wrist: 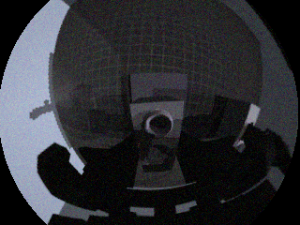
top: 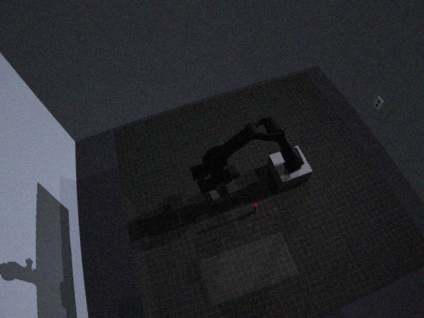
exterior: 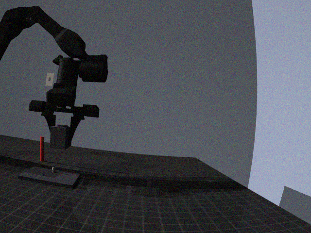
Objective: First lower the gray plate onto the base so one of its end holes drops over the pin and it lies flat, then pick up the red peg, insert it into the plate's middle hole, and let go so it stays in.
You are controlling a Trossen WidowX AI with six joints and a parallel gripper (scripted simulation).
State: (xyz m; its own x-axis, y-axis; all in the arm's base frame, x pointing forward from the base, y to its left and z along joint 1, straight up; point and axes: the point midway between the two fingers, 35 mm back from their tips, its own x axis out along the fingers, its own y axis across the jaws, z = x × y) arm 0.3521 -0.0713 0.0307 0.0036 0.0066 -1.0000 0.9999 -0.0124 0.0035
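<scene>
Now: the red peg 16 cm to the left of my gripper tip, 10 cm behind it and 4 cm below it. The rest, counted from my gripper tip: gray plate: 3 cm above.
</scene>
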